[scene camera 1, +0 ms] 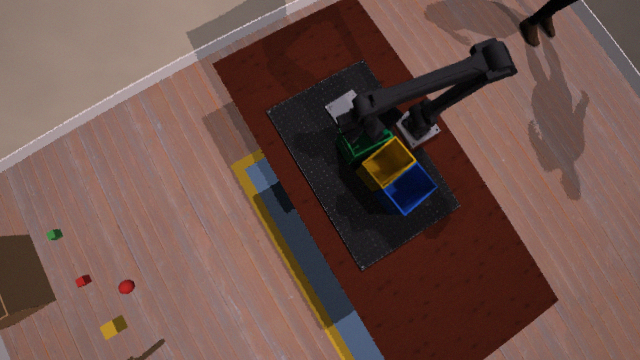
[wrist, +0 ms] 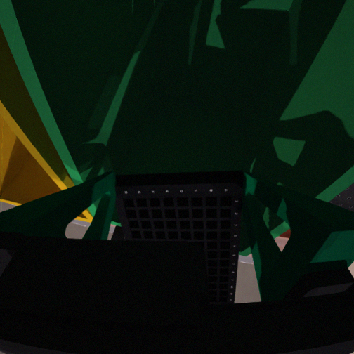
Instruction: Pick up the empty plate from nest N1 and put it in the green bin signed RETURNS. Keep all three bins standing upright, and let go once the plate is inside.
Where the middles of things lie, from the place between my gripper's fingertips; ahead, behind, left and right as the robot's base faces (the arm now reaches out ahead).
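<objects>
With the blue bin (scene camera 1: 402, 195), I find it 260 mm to the left of my hand, 40 mm ahead of it and 70 mm below it. The yellow bin (scene camera 1: 392, 159) is 40 mm ahead of my hand and 70 mm below it as well, but 130 mm to the left of it. As for the green bin (scene camera 1: 363, 146), that one is 30 mm ahead of my hand, 10 mm to the right of it and 70 mm below it. The black plate (wrist: 204, 207) is 30 mm above my hand, 10 mm to the right of it and 50 mm behind it.
</objects>
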